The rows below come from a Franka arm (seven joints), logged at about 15 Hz.
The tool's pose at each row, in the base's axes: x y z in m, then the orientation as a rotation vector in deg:
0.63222 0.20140 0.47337 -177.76 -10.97 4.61
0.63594 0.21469 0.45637 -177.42 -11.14 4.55
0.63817 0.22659 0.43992 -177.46 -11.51 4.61
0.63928 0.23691 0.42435 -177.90 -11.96 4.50
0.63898 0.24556 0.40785 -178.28 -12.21 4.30
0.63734 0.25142 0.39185 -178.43 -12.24 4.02
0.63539 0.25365 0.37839 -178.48 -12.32 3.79
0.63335 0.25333 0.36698 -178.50 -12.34 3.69
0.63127 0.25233 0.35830 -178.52 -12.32 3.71
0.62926 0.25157 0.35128 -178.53 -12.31 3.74
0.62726 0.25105 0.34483 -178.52 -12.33 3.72
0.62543 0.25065 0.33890 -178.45 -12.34 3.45
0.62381 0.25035 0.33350 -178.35 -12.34 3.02
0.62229 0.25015 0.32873 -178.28 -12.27 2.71
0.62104 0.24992 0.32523 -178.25 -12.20 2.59
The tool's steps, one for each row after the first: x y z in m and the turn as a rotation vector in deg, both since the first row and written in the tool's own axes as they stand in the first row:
0.00617 -0.01213 0.01715 0.32 0.05 -0.13
0.01067 -0.02308 0.03380 0.26 0.01 -0.37
0.01382 -0.03263 0.04958 -0.22 0.05 -0.62
0.01541 -0.04067 0.06631 -0.62 0.16 -0.76
0.01531 -0.04612 0.08254 -0.78 0.33 -0.77
0.01432 -0.04809 0.09614 -0.84 0.47 -0.82
0.01282 -0.04762 0.10763 -0.86 0.54 -0.83
0.01107 -0.04658 0.11638 -0.88 0.52 -0.82
0.00933 -0.04582 0.12347 -0.89 0.50 -0.81
0.00761 -0.04532 0.13000 -0.88 0.52 -0.83
0.00604 -0.04494 0.13601 -0.82 0.69 -0.84
0.00466 -0.04465 0.14148 -0.73 0.97 -0.85
0.00337 -0.04447 0.14631 -0.66 1.18 -0.82
0.00227 -0.04427 0.14987 -0.63 1.26 -0.77

